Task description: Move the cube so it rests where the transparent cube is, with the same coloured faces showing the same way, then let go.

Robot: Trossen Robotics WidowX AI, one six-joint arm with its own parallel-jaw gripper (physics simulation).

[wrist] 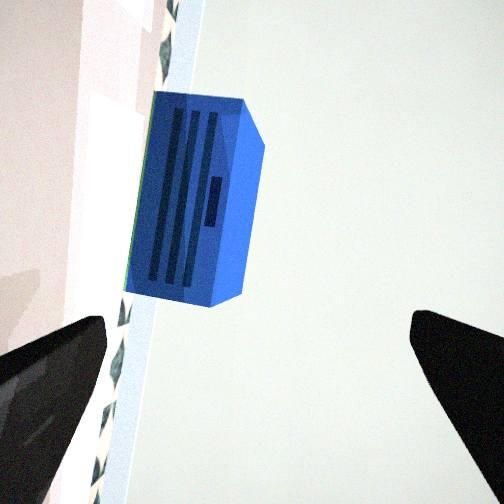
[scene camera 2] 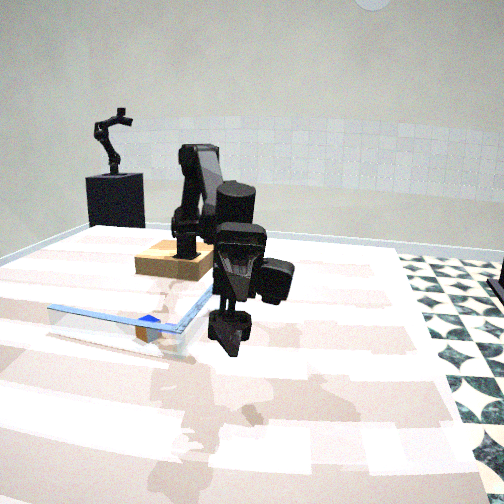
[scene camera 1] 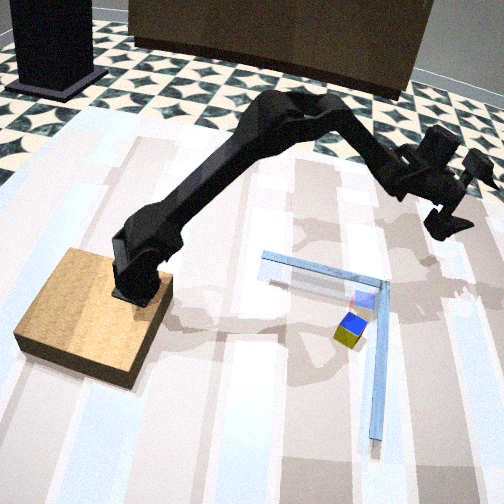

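The cube (scene camera 1: 350,329) lies on the table with a blue face up and a yellow face to the front, just inside the corner of a thin glassy L-shaped rail (scene camera 1: 378,340). The transparent cube (scene camera 1: 365,303) sits right behind it, touching the rail's corner, showing faint blue and pink faces. In scene camera 2 the cube (scene camera 2: 146,324) is small at the left. My gripper (scene camera 1: 447,222) hangs in the air well to the right of and behind the cube, open and empty. It also shows in scene camera 2 (scene camera 2: 228,335). The wrist view shows only both finger tips (wrist: 250,390), wide apart, and no cube.
The arm's base stands on a wooden block (scene camera 1: 92,313) at the left. A blue box-like object (wrist: 195,200) shows in the wrist view against a pale wall. A black pedestal (scene camera 2: 115,200) with a small arm stands at the back. Checkered floor borders the table.
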